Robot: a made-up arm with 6 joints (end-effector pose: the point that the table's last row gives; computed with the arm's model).
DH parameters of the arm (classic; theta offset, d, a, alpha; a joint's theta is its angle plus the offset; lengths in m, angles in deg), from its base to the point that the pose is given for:
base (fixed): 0 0.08 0 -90
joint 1: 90 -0.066 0.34 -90
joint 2: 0 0.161 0.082 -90
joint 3: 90 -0.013 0.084 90
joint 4: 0 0.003 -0.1 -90
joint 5: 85.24 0 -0.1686 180
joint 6: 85.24 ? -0.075 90
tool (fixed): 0 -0.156 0 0
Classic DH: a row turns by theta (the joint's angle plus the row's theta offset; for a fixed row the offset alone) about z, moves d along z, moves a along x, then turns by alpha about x.
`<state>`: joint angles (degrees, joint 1 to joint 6).
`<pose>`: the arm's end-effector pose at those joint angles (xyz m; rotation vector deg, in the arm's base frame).
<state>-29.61 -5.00 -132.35 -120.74 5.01 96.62</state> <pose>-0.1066 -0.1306 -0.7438 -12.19 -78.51 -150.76</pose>
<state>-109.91 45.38 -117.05 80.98 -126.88 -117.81</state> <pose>0.4929 0.2127 0.1445 20.88 25.45 -121.12</pose>
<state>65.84 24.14 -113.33 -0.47 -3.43 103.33</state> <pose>-0.2154 -0.2185 0.1412 5.47 -72.99 24.83</pose>
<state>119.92 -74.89 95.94 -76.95 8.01 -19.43</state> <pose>-0.4187 -0.3194 0.1448 -4.07 1.03 4.57</pose>
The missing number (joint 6, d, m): -0.219
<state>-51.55 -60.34 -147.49 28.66 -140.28 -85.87</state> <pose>0.3782 -0.0793 0.0160 -54.93 126.84 28.46</pose>
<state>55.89 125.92 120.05 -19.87 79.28 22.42</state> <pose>-0.4012 0.2413 -0.0199 65.69 -53.20 147.39</pose>
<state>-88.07 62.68 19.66 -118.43 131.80 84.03</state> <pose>0.5533 -0.0280 0.1370 -88.17 -26.79 82.47</pose>
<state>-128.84 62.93 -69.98 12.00 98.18 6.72</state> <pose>0.2989 -0.4887 0.1509 -53.65 -125.10 -81.30</pose>
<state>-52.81 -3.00 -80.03 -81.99 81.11 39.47</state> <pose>0.4202 0.0492 -0.6308 48.50 -12.05 69.99</pose>
